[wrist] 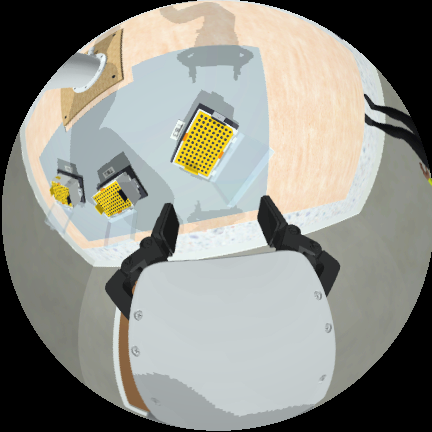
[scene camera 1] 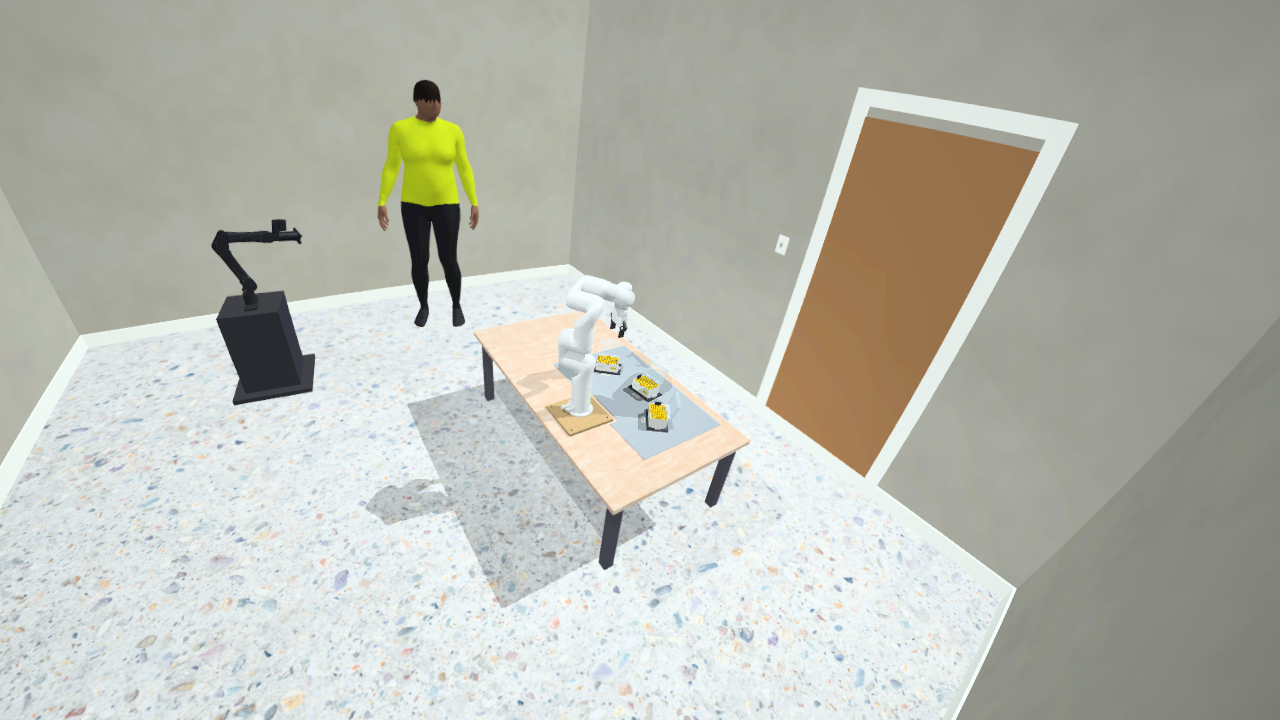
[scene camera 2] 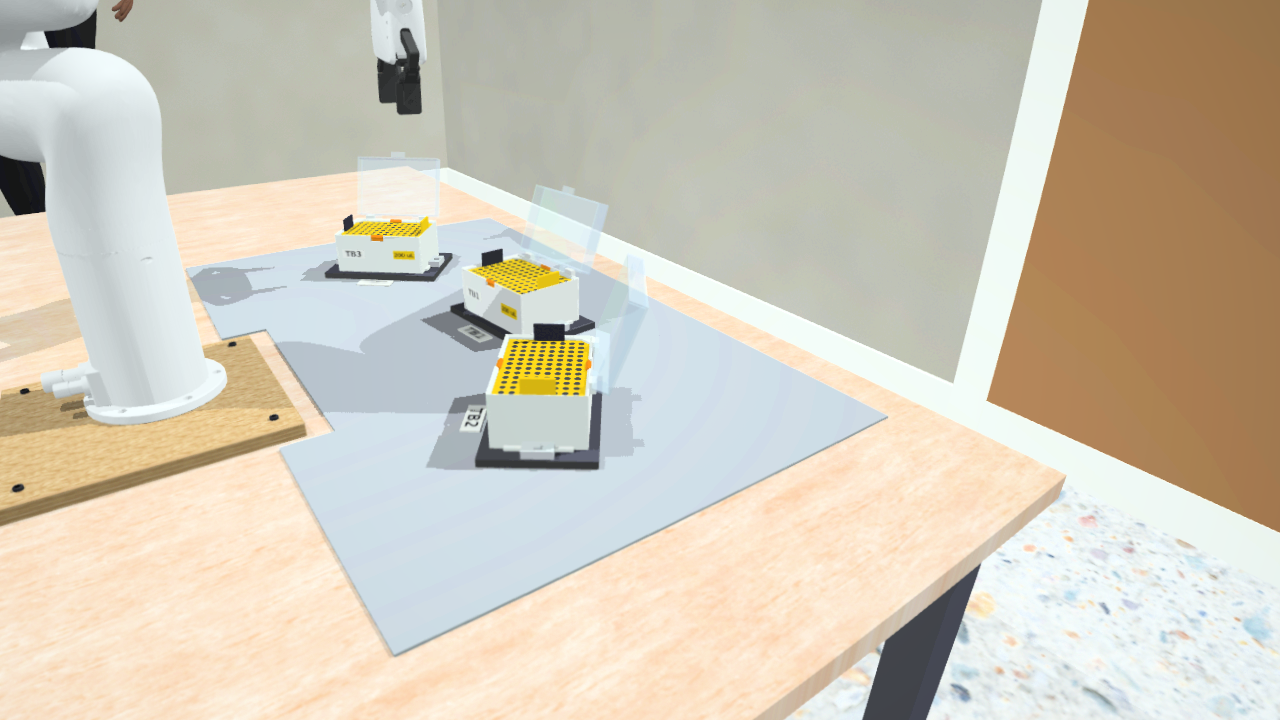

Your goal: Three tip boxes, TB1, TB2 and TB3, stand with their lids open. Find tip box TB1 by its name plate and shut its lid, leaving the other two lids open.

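Places are measured from the arm's base along level axes (x ahead, y left, z up), in centimetres.
Pixels of known places: gripper, fingertip midpoint: (wrist: 217, 209) (scene camera 1: 616, 333) (scene camera 2: 400, 108); arm's base at its link origin: (scene camera 1: 579, 408) (scene camera 2: 158, 392).
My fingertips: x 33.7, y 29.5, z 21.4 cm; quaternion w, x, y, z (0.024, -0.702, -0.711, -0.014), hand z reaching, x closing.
Observation:
Ahead of a thing's pixels: the offset from my fingertips to its top centre. "spot": to the spot under its first point. Level surfaces: height alone.
Tip box TB1 {dz -14.9, dx +5.7, dy -27.1 cm} (scene camera 1: 645, 385) (scene camera 2: 521, 300) (wrist: 112, 200) stands in the middle of the three, its clear lid {spot: dz -11.5, dx +12.9, dy -25.0 cm} (scene camera 2: 565, 223) (wrist: 121, 227) open on the side away from the arm's base. TB3 {dz -14.9, dx -3.6, dy -0.6 cm} (scene camera 1: 607, 362) (scene camera 2: 384, 251) (wrist: 204, 145) stands at the far end with its clear lid {spot: dz -12.0, dx +0.2, dy +5.6 cm} (scene camera 2: 399, 186) (wrist: 242, 170) open. TB2 {dz -14.9, dx -1.6, dy -50.3 cm} (scene camera 1: 657, 415) (scene camera 2: 538, 416) (wrist: 63, 194) stands nearest scene camera 2, its lid {spot: dz -8.7, dx +1.6, dy -59.1 cm} (scene camera 2: 626, 313) open too. The middle box's plate lettering is small and partly shaded. My gripper (scene camera 1: 618, 329) (scene camera 2: 399, 100) (wrist: 217, 209) is open and empty, high above the table near TB3's lid side.
The boxes stand on a grey mat {dz -22.3 cm} (scene camera 1: 675, 438) (scene camera 2: 447, 573) (wrist: 150, 85) on the wooden table {dz -22.6 cm} (scene camera 1: 626, 483) (scene camera 2: 179, 608) (wrist: 310, 100). The arm's base plate (scene camera 1: 572, 425) (scene camera 2: 259, 438) (wrist: 115, 55) is beside the mat. A person (scene camera 1: 429, 170) stands beyond the table.

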